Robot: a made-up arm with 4 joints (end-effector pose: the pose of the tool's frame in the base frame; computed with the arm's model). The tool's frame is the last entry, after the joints.
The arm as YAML. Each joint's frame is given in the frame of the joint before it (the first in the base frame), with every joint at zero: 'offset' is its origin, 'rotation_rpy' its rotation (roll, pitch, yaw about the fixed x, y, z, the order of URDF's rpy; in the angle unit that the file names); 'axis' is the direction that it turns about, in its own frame. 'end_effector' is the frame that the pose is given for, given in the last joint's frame.
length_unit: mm
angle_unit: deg
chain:
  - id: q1
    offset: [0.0, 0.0, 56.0]
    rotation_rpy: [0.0, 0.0, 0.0]
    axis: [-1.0, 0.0, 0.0]
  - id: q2
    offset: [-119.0, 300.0, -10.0]
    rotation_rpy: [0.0, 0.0, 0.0]
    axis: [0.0, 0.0, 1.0]
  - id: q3
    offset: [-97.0, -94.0, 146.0]
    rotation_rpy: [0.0, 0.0, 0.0]
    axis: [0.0, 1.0, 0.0]
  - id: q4
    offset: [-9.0, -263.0, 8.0]
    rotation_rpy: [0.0, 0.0, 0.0]
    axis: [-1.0, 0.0, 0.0]
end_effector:
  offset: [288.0, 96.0, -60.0]
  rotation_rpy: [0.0, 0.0, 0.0]
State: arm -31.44 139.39 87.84 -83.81
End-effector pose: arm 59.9 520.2 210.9 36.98 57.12 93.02
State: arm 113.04 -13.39 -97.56 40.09
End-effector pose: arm -227.5 393.8 -105.7 -140.21 24.58 98.09
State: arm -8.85 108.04 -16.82 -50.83
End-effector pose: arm 69.9 480.7 393.3 47.81 -25.21 109.13
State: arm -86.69 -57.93 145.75 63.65
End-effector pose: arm -636.2 -40.4 491.1 71.01 -41.82 126.08
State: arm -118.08 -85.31 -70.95 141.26
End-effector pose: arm -586.9 -474.7 100.3 -135.18 47.05 -87.76
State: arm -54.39 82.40 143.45 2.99
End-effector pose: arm 96.0 -63.2 -5.5 80.56 83.79 169.07
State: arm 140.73 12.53 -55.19 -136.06
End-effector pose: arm -69.2 337.8 -226.3 18.01 45.56 37.25
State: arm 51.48 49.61 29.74 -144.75
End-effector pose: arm 316.5 194.9 -36.0 80.56 55.73 2.42
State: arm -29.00 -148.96 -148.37 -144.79
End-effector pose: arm 11.5 649.7 629.5 -1.11 -42.19 10.08
